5 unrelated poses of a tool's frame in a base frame.
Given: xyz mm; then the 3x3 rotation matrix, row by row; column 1 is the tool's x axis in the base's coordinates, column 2 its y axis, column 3 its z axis. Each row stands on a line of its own.
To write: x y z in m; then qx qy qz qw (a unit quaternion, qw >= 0). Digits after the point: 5 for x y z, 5 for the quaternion. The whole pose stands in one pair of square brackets.
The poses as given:
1:
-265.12, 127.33, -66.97
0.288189, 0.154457, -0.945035
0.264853, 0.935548, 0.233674
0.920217, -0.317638, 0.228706
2:
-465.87, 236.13, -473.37
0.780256, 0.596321, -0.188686
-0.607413, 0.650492, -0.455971
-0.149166, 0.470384, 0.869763
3:
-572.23, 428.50, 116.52
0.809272, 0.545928, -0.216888
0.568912, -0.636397, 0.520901
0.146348, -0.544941, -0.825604
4:
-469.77, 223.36, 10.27
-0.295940, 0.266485, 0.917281
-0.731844, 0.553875, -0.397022
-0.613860, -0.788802, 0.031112
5:
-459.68, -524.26, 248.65
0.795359, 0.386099, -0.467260
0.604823, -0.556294, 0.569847
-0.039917, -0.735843, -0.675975
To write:
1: [-0.26512, 0.12733, -0.06697, -0.17602, -0.59554, 0.03525, 0.78301]
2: [-0.46587, 0.23613, -0.47337, 0.25495, -0.01088, -0.33129, 0.90837]
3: [-0.57223, 0.42850, 0.11652, -0.90433, -0.30819, 0.01950, 0.29465]
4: [-0.46977, 0.22336, 0.01027, -0.17254, 0.67430, -0.43965, 0.56768]
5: [-0.45968, -0.52426, 0.24865, -0.87000, -0.28475, 0.14574, 0.37520]
